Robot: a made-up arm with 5 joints. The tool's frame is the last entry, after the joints.
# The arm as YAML. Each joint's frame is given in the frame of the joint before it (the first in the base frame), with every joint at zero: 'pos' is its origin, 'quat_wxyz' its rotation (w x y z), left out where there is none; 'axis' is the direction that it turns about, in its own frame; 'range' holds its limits. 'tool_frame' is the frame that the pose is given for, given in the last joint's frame.
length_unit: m
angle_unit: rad
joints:
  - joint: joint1
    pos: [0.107, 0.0, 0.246]
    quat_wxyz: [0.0, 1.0, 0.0, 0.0]
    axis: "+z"
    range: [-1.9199, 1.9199]
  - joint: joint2
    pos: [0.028, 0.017, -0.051]
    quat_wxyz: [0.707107, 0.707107, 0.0, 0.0]
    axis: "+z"
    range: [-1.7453, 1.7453]
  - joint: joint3
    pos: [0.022, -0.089, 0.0]
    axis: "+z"
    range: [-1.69, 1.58]
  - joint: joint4
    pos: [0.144, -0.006, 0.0]
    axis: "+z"
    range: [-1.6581, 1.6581]
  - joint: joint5
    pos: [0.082, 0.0, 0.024]
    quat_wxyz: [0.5, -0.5, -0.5, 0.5]
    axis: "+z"
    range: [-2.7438, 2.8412]
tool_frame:
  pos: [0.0, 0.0, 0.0]
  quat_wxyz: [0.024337, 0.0, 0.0, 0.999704]
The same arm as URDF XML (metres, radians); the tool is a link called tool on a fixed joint. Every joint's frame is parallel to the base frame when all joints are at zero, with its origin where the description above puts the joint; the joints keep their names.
<robot name="arm">
<joint name="joint1" type="revolute"><parent link="base_link"/><child link="link1"/><origin xyz="0.1070 0.0000 0.2460" rpy="0.0000 0.0000 0.0000"/><axis xyz="0 0 -1"/><limit lower="-1.9199" upper="1.9199"/></joint>
<joint name="joint2" type="revolute"><parent link="link1"/><child link="link2"/><origin xyz="0.0280 -0.0170 0.0510" rpy="0.0000 0.0000 0.0000"/><axis xyz="0 1 0"/><limit lower="-1.7453" upper="1.7453"/></joint>
<joint name="joint3" type="revolute"><parent link="link2"/><child link="link3"/><origin xyz="0.0220 0.0000 0.0890" rpy="0.0000 0.0000 0.0000"/><axis xyz="0 1 0"/><limit lower="-1.6900" upper="1.5800"/></joint>
<joint name="joint4" type="revolute"><parent link="link3"/><child link="link4"/><origin xyz="0.1440 0.0000 0.0060" rpy="0.0000 0.0000 0.0000"/><axis xyz="0 1 0"/><limit lower="-1.6581" upper="1.6581"/></joint>
<joint name="joint5" type="revolute"><parent link="link4"/><child link="link5"/><origin xyz="0.0820 0.0240 0.0000" rpy="0.0000 0.0000 0.0000"/><axis xyz="-1 0 0"/><limit lower="-2.7438" upper="2.8412"/></joint>
<joint name="tool_joint" type="fixed"><parent link="link5"/><child link="tool"/><origin xyz="0.0000 0.0000 0.0000" rpy="1.5708 -1.5221 -1.5708"/></joint>
<link name="base_link"/>
<link name="link1"/>
<link name="link2"/>
<link name="link3"/>
<link name="link4"/>
<link name="link5"/>
<link name="tool"/>
</robot>

